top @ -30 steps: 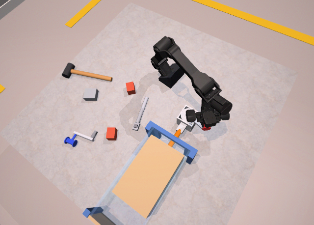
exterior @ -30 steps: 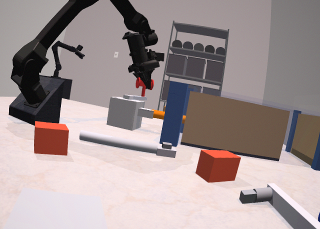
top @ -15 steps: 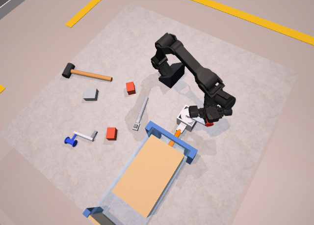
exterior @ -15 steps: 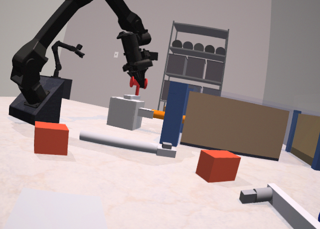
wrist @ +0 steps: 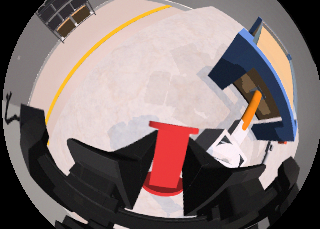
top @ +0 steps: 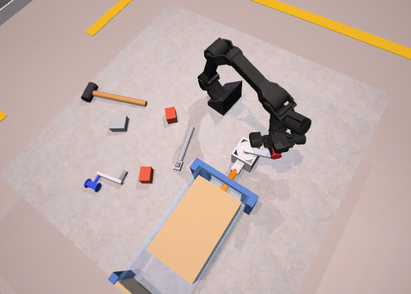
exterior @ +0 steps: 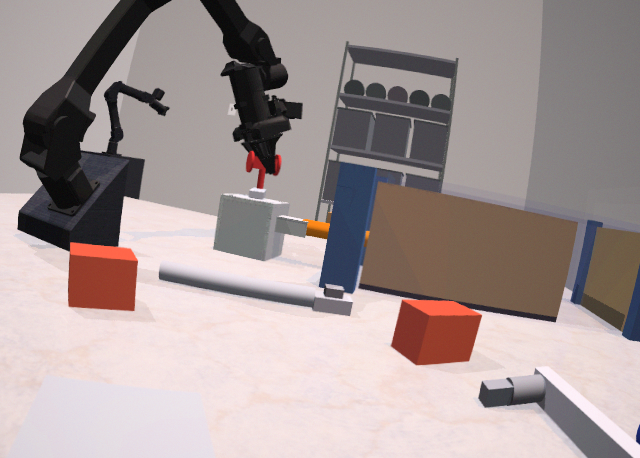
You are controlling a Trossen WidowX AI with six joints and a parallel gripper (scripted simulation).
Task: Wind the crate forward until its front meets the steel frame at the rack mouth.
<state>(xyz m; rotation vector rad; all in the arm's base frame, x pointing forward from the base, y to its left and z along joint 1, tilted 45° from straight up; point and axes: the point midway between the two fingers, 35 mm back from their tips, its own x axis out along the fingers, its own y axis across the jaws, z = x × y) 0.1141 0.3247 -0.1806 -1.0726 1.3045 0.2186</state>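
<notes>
The crank handle lies 4 cm to the right of my gripper tip and 3 cm below it. The rest, counted from my gripper tip: frame 19 cm ahead, 9 cm to the right, 3 cm below; red knob 1 cm behind, 1 cm to the right; grey winch 2 cm ahead, 11 cm to the right, 10 cm below.
</notes>
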